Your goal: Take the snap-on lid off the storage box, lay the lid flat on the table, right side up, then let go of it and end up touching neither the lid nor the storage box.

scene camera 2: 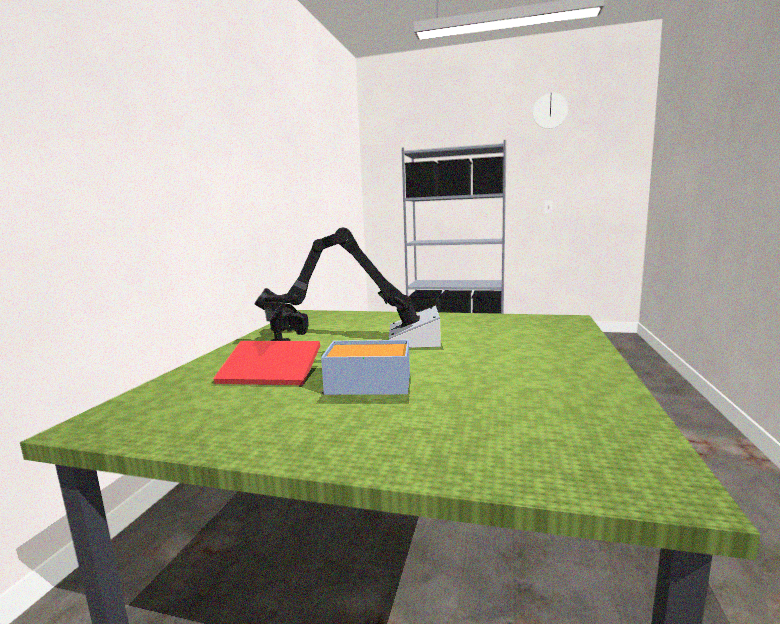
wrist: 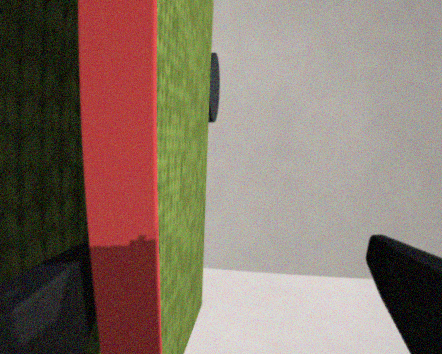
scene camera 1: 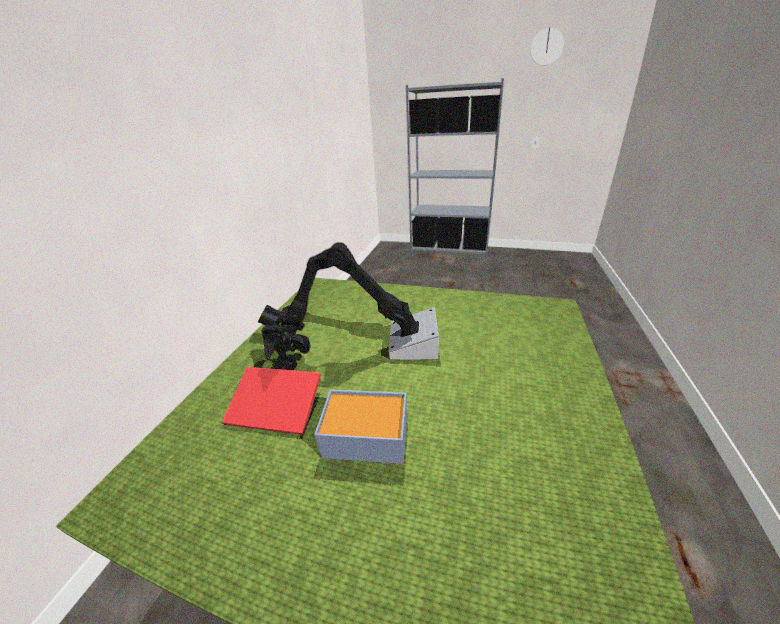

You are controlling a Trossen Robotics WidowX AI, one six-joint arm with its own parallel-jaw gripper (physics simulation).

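Observation:
The red lid [scene camera 1: 273, 400] [scene camera 2: 266, 362] [wrist: 120, 125] is off the box, to its left, smooth face up. It looks tilted: the edge towards my gripper is raised, and the front edge is low, at or near the table. My gripper [scene camera 1: 279, 364] [scene camera 2: 281, 338] [wrist: 242, 248] is open wide at the raised back edge. In the wrist view one finger is low beside the lid's edge, apparently under it, and the other stands well clear above. Whether the lid rests on the lower finger is hard to see. The blue-grey storage box [scene camera 1: 361, 448] [scene camera 2: 366, 377] stands upright and open, orange inside.
The green table top [scene camera 1: 520, 455] [scene camera 2: 520, 422] [wrist: 185, 150] carries everything. The arm's grey base [scene camera 1: 416, 348] [scene camera 2: 426, 333] stands behind the box. A narrow gap separates the lid from the box. A white wall runs along the left side.

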